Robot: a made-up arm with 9 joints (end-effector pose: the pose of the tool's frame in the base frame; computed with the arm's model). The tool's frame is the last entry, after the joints.
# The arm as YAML. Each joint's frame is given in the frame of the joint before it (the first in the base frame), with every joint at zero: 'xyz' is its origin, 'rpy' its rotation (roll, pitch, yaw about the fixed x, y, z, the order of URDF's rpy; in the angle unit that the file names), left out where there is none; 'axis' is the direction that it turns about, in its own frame. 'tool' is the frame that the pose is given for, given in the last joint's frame.
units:
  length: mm
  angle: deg
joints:
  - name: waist
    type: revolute
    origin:
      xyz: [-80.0, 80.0, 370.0]
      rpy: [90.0, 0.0, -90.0]
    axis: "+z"
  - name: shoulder
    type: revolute
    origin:
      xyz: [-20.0, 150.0, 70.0]
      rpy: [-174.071, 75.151, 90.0]
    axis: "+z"
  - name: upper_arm
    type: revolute
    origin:
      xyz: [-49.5, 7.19, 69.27]
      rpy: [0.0, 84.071, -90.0]
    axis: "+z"
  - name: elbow
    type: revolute
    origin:
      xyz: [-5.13, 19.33, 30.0]
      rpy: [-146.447, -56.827, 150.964]
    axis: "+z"
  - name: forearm
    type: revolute
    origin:
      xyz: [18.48, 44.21, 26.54]
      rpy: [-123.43, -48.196, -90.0]
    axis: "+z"
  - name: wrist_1
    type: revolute
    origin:
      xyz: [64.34, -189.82, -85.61]
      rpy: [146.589, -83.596, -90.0]
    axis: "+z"
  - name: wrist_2
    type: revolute
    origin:
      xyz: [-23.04, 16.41, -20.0]
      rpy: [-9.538, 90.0, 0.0]
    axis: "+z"
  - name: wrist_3
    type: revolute
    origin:
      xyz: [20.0, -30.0, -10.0]
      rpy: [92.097, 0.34, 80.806]
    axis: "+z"
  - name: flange
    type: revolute
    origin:
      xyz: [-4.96, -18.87, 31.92]
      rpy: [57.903, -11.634, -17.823]
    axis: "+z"
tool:
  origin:
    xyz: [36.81, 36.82, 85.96]
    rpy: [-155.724, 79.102, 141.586]
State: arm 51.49 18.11 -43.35 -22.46 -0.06 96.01 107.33 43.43 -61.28
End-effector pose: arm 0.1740 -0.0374 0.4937 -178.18 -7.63 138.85
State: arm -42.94 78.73 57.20 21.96 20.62 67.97 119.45 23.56 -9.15
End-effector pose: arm -0.4369 0.3233 0.4452 -79.66 17.38 -39.05
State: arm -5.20 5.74 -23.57 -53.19 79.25 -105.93 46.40 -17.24 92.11
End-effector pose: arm -0.1564 0.0448 0.4898 132.77 50.22 -99.05
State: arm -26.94 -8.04 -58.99 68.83 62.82 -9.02 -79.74 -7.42 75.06
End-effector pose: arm 0.1059 0.1363 0.2207 106.16 -64.99 -145.97
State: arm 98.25 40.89 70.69 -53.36 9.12 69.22 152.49 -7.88 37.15
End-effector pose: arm -0.3773 -0.2080 0.2179 -143.54 7.31 42.10
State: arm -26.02 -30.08 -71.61 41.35 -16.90 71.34 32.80 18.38 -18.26
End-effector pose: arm 0.1471 -0.0293 0.4297 -53.39 -10.14 -169.70
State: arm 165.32 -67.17 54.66 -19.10 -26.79 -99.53 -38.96 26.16 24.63
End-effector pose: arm 0.0131 0.1197 0.4317 154.66 -80.70 -162.13
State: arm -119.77 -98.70 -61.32 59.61 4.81 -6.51 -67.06 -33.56 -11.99
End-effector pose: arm 0.1422 -0.1178 0.5601 157.30 23.04 162.35
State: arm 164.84 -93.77 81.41 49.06 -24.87 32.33 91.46 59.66 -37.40
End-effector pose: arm 0.1663 0.1204 0.2166 7.38 -36.80 175.44
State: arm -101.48 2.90 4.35 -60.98 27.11 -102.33 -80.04 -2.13 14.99
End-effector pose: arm 0.0326 0.2090 0.4157 -81.42 24.63 153.89
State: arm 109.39 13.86 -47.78 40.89 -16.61 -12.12 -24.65 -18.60 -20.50
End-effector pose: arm -0.0479 0.1336 0.6175 -37.19 73.38 99.74
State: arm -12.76 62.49 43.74 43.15 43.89 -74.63 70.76 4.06 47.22
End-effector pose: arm -0.1510 0.1465 0.4192 -171.26 14.31 112.53
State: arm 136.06 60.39 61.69 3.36 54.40 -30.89 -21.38 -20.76 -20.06
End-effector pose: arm -0.4182 0.0861 0.2704 36.27 14.00 -24.03
